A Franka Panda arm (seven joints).
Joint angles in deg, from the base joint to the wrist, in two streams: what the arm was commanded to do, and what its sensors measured. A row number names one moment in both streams.
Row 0, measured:
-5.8 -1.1 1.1 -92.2 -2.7 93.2 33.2
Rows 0 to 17, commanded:
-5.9 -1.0 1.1 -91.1 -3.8 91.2 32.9
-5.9 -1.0 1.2 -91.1 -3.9 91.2 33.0
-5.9 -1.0 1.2 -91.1 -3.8 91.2 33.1
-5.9 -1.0 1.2 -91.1 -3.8 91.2 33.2
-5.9 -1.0 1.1 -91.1 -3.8 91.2 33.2
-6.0 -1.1 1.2 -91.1 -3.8 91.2 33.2
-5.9 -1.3 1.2 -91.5 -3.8 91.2 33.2
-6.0 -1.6 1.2 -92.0 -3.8 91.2 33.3
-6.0 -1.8 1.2 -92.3 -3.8 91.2 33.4
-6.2 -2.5 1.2 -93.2 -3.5 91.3 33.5
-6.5 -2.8 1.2 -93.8 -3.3 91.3 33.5
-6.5 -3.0 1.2 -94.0 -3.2 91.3 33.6
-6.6 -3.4 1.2 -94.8 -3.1 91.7 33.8
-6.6 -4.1 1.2 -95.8 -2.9 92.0 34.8
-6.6 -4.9 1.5 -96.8 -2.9 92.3 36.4
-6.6 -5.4 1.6 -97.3 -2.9 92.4 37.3
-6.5 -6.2 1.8 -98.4 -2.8 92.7 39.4
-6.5 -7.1 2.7 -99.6 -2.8 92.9 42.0
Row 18, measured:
-6.3 -3.1 1.0 -95.2 -2.7 93.0 36.1
